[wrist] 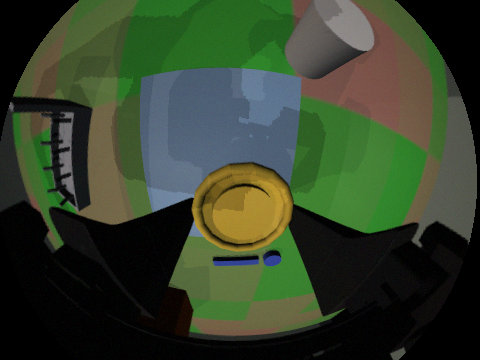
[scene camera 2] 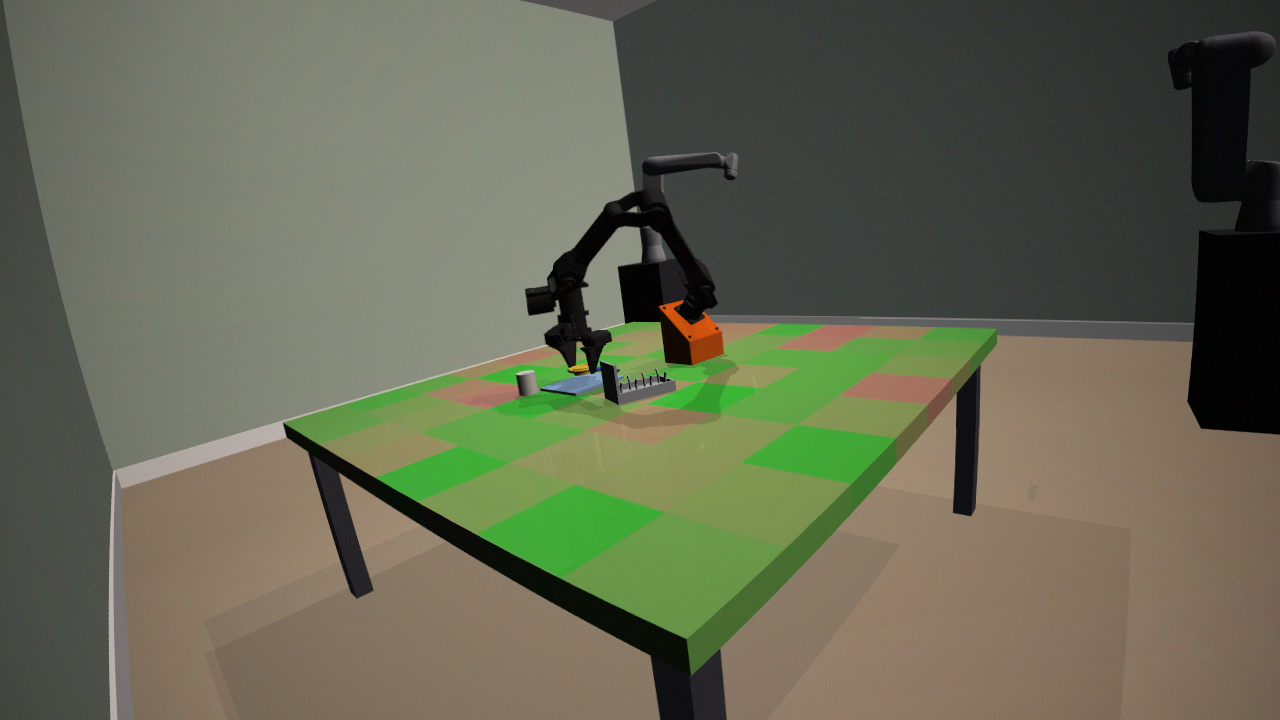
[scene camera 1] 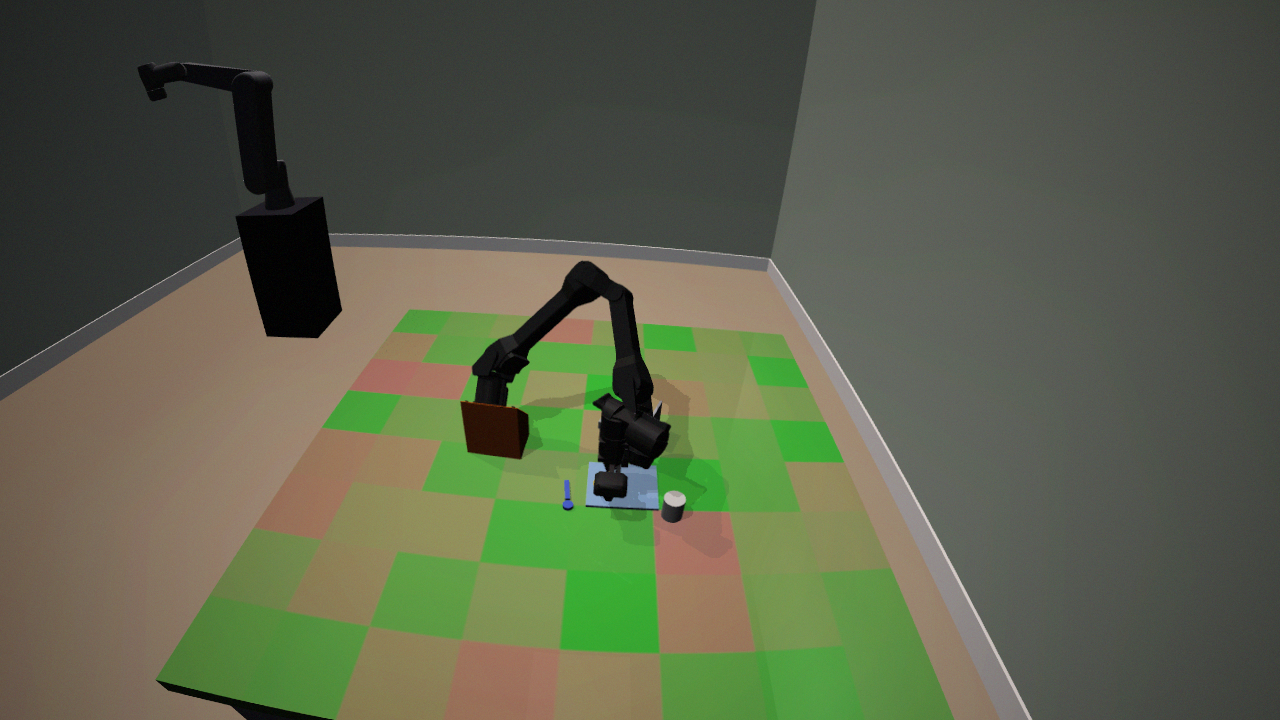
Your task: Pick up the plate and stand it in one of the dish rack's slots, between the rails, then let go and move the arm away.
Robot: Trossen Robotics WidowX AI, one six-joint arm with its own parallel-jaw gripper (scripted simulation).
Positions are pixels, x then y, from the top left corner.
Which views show the gripper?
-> The wrist view, scene camera 2 and scene camera 1: all of them.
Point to a light blue mat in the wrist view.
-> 192, 122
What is the gripper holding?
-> A yellow plate.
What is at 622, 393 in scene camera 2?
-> A grey dish rack.
